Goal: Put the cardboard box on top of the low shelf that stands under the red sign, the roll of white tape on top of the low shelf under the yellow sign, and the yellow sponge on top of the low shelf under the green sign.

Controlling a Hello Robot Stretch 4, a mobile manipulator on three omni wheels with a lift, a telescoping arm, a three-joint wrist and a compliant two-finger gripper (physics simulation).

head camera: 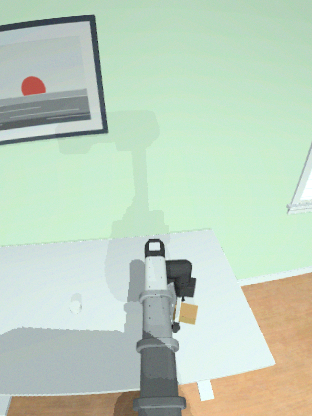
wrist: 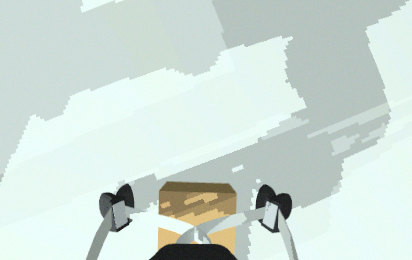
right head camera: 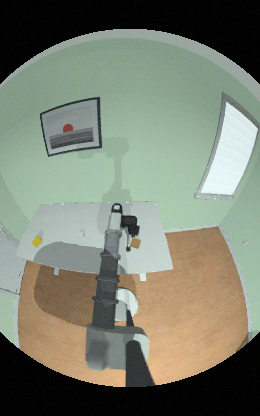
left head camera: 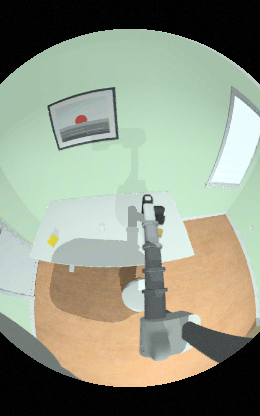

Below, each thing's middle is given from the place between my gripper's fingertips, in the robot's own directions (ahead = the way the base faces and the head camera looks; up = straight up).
I see the cardboard box (wrist: 194, 203) 3 cm to the right of my hand, 3 cm above it and 1 cm behind it. The rest, counted from my hand: framed picture with a red sun (head camera: 59, 93) 83 cm above, 55 cm to the left, 48 cm ahead.
